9 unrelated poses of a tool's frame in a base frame.
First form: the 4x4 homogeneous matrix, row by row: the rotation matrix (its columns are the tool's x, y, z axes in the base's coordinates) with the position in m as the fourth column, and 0 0 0 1 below. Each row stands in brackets.
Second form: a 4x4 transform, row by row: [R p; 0 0 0 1], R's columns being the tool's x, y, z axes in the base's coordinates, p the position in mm. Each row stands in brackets. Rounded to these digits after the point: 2 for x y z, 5 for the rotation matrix.
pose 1, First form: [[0.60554, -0.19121, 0.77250, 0.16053], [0.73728, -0.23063, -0.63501, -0.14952], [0.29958, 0.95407, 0.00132, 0.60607], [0, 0, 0, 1]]
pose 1, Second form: [[0.60554, -0.19121, 0.77250, 160.53], [0.73728, -0.23063, -0.63501, -149.52], [0.29958, 0.95407, 0.00132, 606.07], [0, 0, 0, 1]]
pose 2, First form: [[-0.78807, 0.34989, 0.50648, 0.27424], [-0.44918, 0.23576, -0.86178, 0.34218], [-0.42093, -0.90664, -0.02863, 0.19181], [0, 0, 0, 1]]
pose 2, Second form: [[-0.78807, 0.34989, 0.50648, 274.24], [-0.44918, 0.23576, -0.86178, 342.18], [-0.42093, -0.90664, -0.02863, 191.81], [0, 0, 0, 1]]
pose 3, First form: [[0.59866, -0.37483, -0.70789, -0.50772], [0.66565, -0.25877, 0.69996, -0.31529], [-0.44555, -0.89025, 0.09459, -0.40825], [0, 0, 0, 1]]
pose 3, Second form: [[0.59866, -0.37483, -0.70789, -507.72], [0.66565, -0.25877, 0.69996, -315.29], [-0.44555, -0.89025, 0.09459, -408.25], [0, 0, 0, 1]]
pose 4, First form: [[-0.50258, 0.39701, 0.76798, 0.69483], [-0.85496, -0.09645, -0.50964, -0.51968], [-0.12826, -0.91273, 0.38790, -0.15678], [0, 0, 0, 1]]
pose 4, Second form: [[-0.50258, 0.39701, 0.76798, 694.83], [-0.85496, -0.09645, -0.50964, -519.68], [-0.12826, -0.91273, 0.38790, -156.78], [0, 0, 0, 1]]
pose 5, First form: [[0.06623, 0.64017, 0.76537, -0.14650], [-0.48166, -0.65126, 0.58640, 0.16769], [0.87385, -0.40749, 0.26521, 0.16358], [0, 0, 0, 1]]
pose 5, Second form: [[0.06623, 0.64017, 0.76537, -146.50], [-0.48166, -0.65126, 0.58640, 167.69], [0.87385, -0.40749, 0.26521, 163.58], [0, 0, 0, 1]]
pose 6, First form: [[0.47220, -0.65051, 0.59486, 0.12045], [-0.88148, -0.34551, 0.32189, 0.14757], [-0.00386, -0.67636, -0.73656, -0.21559], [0, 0, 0, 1]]
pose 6, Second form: [[0.47220, -0.65051, 0.59486, 120.45], [-0.88148, -0.34551, 0.32189, 147.57], [-0.00386, -0.67636, -0.73656, -215.59], [0, 0, 0, 1]]
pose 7, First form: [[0.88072, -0.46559, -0.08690, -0.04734], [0.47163, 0.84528, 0.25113, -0.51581], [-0.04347, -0.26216, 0.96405, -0.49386], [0, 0, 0, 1]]
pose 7, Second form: [[0.88072, -0.46559, -0.08690, -47.34], [0.47163, 0.84528, 0.25113, -515.81], [-0.04347, -0.26216, 0.96405, -493.86], [0, 0, 0, 1]]
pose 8, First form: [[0.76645, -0.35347, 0.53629, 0.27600], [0.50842, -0.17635, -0.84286, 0.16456], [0.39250, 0.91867, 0.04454, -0.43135], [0, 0, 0, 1]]
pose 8, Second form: [[0.76645, -0.35347, 0.53629, 276.00], [0.50842, -0.17635, -0.84286, 164.56], [0.39250, 0.91867, 0.04454, -431.35], [0, 0, 0, 1]]
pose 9, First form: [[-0.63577, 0.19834, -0.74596, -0.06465], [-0.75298, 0.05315, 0.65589, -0.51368], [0.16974, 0.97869, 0.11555, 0.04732], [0, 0, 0, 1]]
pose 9, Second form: [[-0.63577, 0.19834, -0.74596, -64.65], [-0.75298, 0.05315, 0.65589, -513.68], [0.16974, 0.97869, 0.11555, 47.32], [0, 0, 0, 1]]
